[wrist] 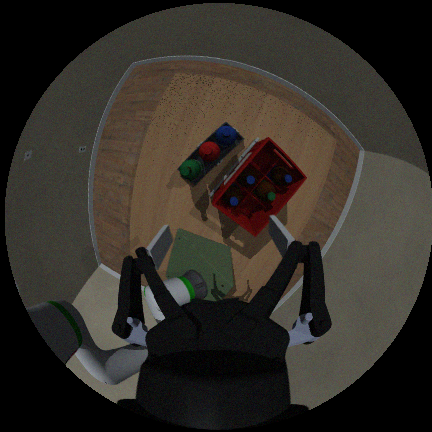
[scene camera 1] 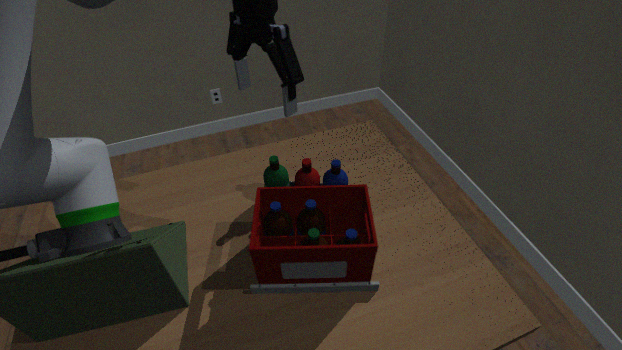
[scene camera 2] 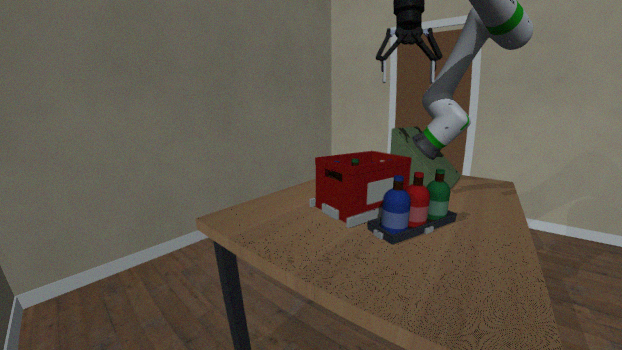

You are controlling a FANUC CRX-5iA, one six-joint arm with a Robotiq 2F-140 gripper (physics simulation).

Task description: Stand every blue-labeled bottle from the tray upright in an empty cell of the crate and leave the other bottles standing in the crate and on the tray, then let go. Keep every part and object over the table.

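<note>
There's a red bottle [scene camera 2: 419, 194] here, along with a green bottle [scene camera 2: 439, 190] and a blue-labeled bottle [scene camera 2: 396, 202]. I can see my gripper [scene camera 1: 266, 100] too, and scene camera 2 also shows my gripper [scene camera 2: 408, 82]. The wrist view shows my gripper [wrist: 218, 228] as well.
</note>
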